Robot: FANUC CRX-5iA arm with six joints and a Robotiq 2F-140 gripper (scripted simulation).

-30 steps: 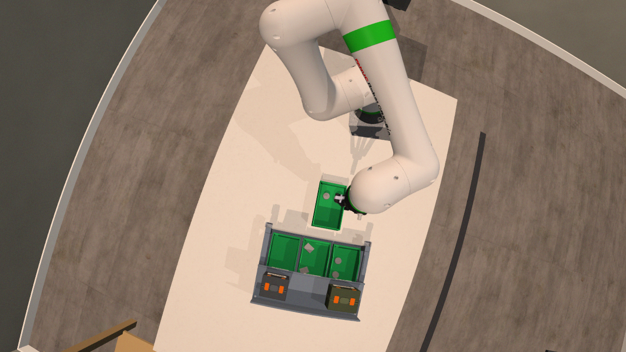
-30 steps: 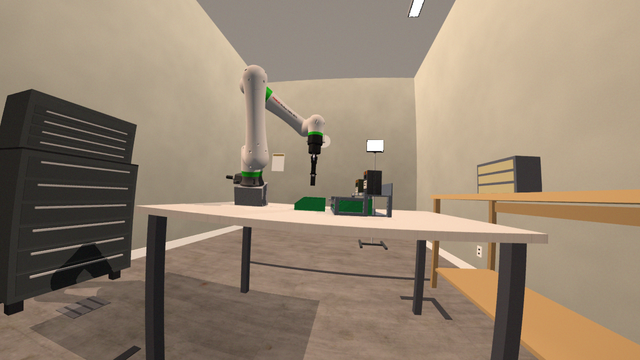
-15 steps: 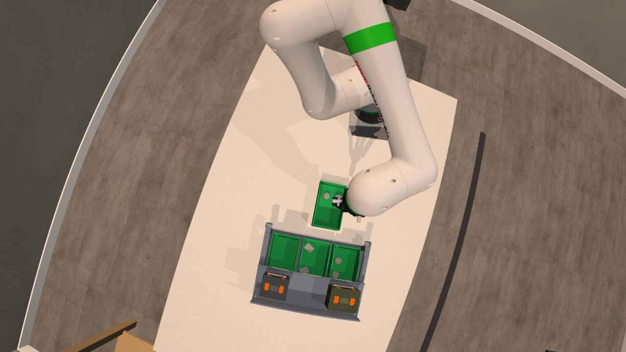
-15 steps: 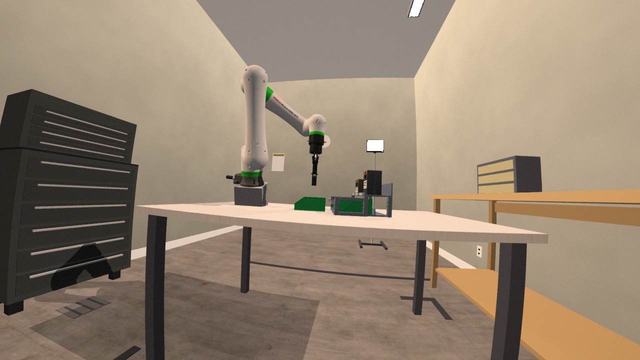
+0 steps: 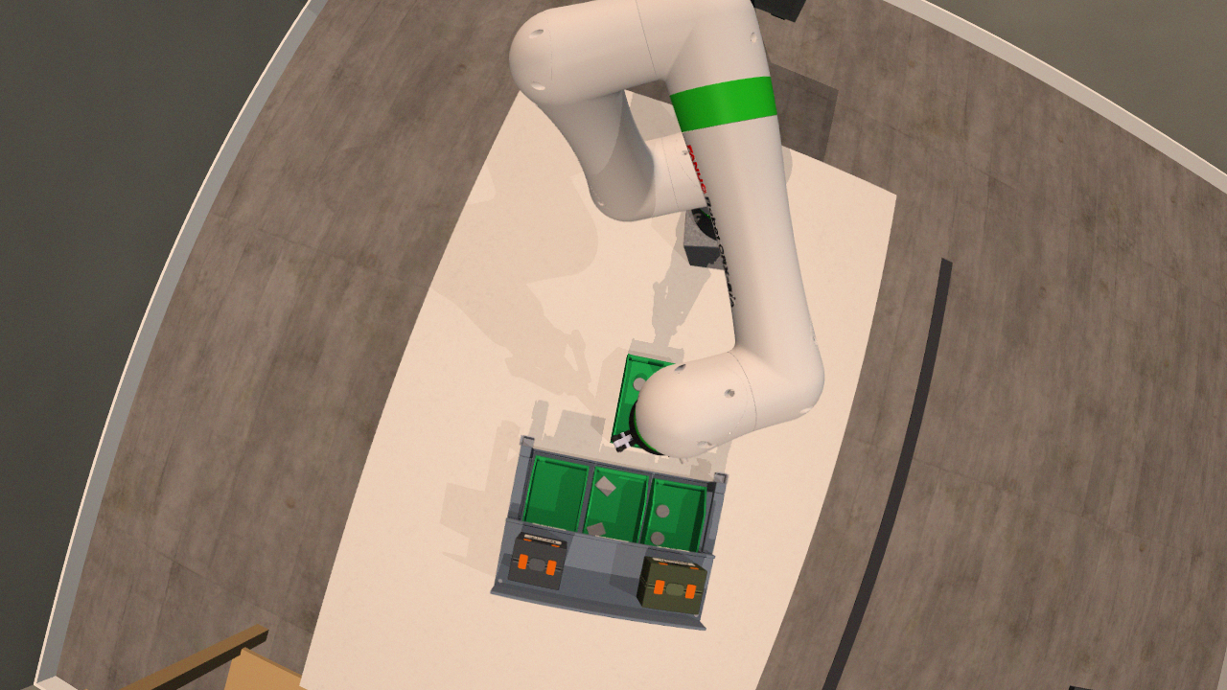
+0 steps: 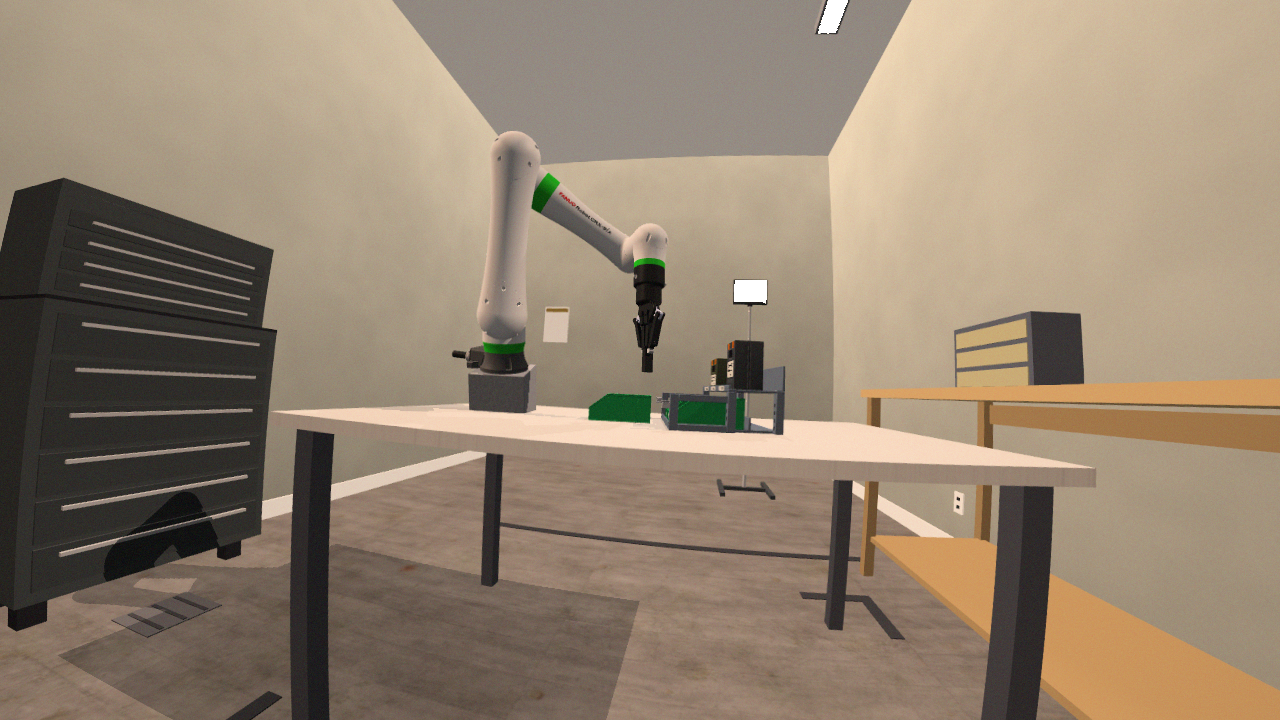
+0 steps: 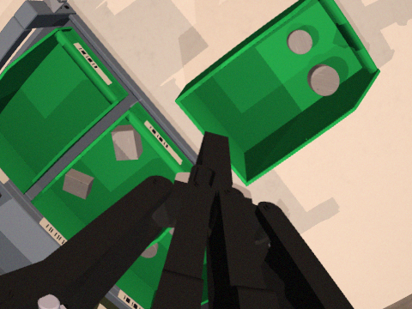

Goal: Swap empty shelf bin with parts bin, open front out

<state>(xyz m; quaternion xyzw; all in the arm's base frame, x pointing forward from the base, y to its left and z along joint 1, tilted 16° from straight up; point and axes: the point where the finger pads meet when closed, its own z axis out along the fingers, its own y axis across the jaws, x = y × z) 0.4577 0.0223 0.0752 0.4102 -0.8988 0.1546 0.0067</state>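
My gripper is now 15 cm above the grey cube, 10 cm short of it and 1 cm to the left of it. The rest, counted from my hand: grey shelf: 18 cm ahead, 11 cm below, 3 cm to the left.
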